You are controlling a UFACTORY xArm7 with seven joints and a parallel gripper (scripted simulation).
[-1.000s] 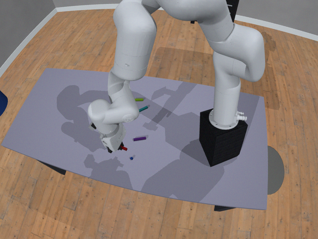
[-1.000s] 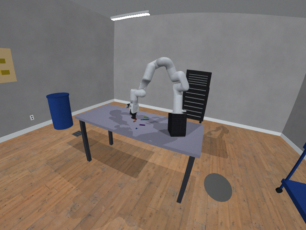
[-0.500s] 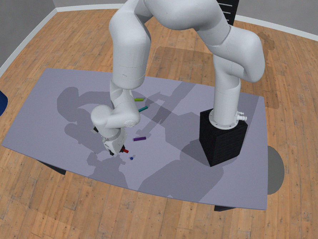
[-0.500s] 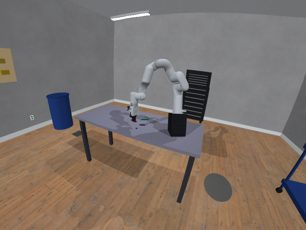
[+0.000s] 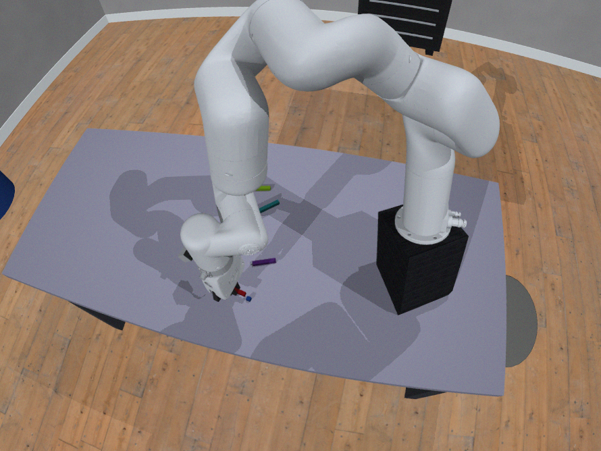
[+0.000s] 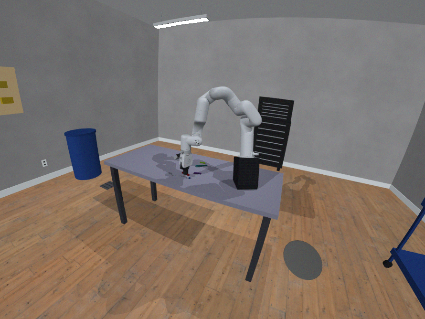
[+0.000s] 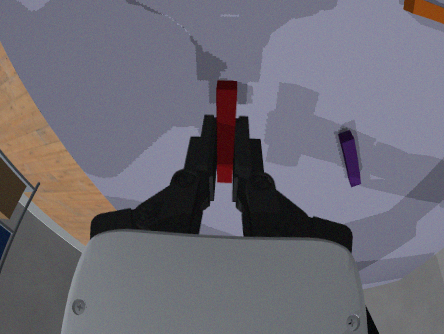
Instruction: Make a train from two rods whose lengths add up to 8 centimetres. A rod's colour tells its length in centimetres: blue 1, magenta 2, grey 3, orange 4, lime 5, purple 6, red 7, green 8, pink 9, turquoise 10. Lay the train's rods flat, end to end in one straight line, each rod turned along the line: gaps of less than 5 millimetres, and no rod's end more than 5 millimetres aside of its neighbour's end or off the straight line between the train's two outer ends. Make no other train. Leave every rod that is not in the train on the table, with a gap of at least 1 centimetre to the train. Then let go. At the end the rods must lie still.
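Now: the small blue rod 40 mm behind my hand, 10 mm to the left of it and 40 mm below it. Also, from my hand: purple rod (50 mm behind, 100 mm to the right, 40 mm below); then red rod (20 mm below); then orange rod (80 mm ahead, 130 mm to the right, 40 mm below).
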